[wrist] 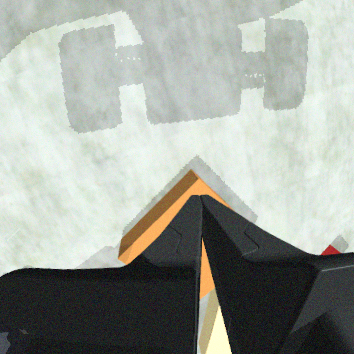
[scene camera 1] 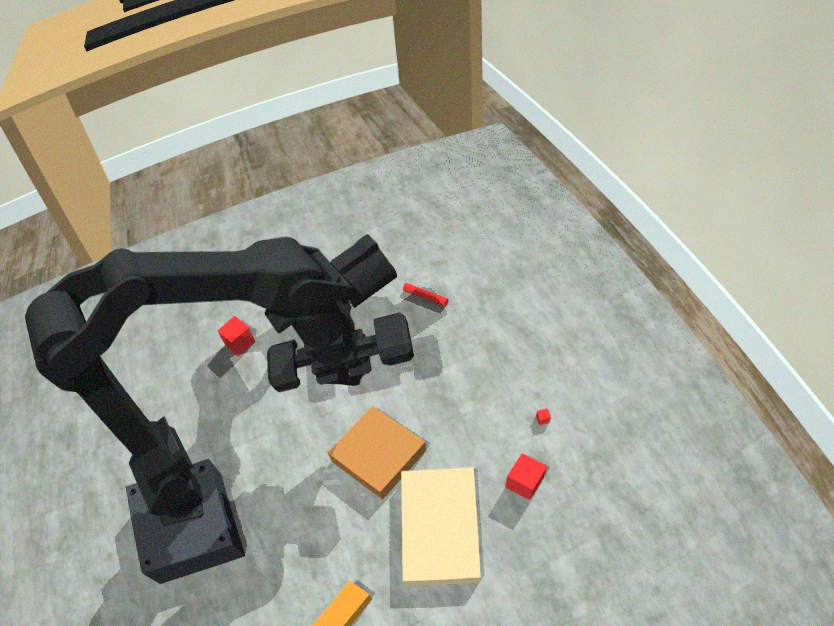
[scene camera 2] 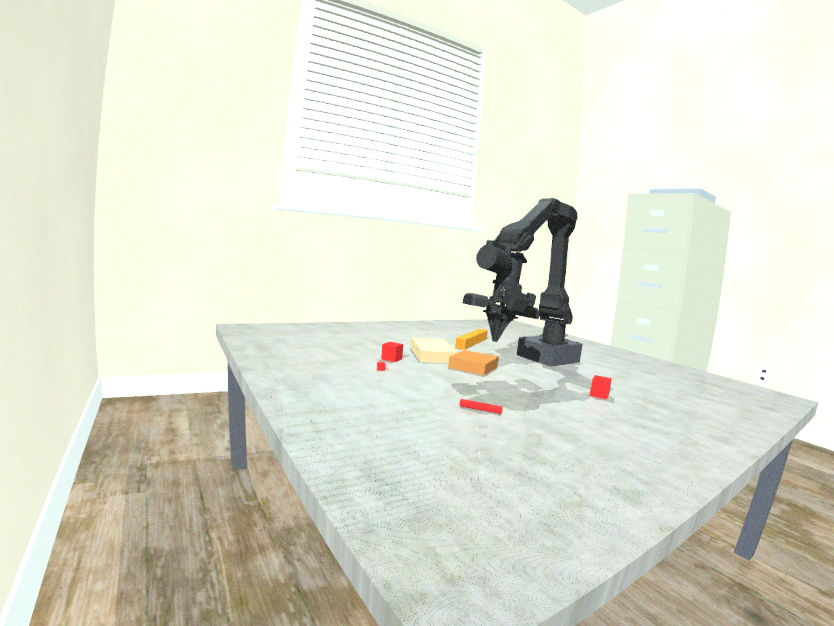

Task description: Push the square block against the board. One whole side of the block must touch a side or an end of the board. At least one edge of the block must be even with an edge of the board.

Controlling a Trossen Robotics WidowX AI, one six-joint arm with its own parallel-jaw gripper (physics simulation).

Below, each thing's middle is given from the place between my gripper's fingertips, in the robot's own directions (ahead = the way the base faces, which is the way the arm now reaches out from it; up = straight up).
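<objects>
Square orange-brown block point(scene camera 1: 375, 451): 8 cm to the right of my hand, 7 cm below it. Pale tan board point(scene camera 1: 439, 522): from my hand, 22 cm to the right, 7 cm below, 4 cm ahead.
</objects>
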